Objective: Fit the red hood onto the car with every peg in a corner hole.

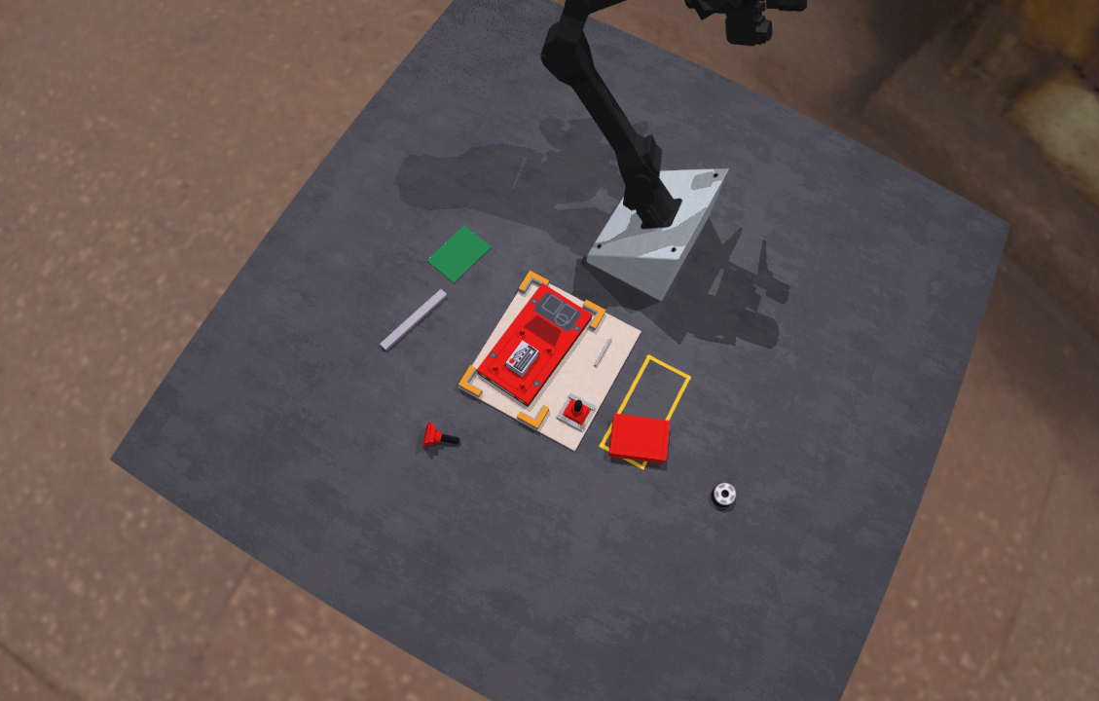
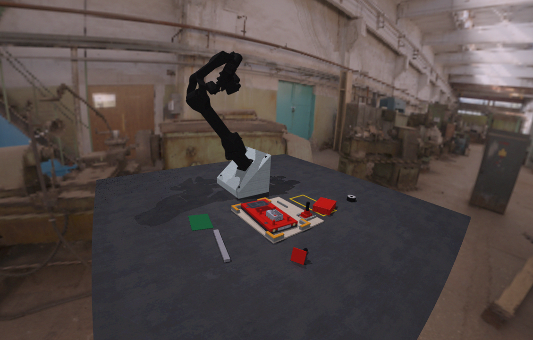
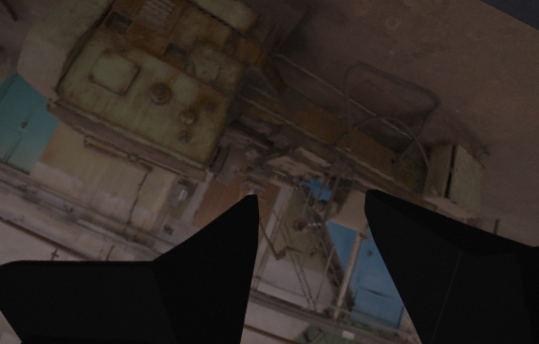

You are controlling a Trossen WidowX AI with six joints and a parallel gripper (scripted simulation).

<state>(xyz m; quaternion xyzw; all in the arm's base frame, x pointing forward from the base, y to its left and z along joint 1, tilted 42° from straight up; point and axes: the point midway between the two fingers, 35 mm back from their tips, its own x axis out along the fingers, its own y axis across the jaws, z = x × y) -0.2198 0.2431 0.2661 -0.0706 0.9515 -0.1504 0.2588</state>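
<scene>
My gripper tip is now 640 mm short of the red hood, 420 mm above it and 110 mm to the right of it. The rest, counted from my gripper tip: green plate (450 mm ahead, 430 mm below, 320 mm to the right); then grey engine block (600 mm ahead, 410 mm below, 120 mm to the right); then beige jig plate (570 mm ahead, 420 mm below, 100 mm to the right).
</scene>
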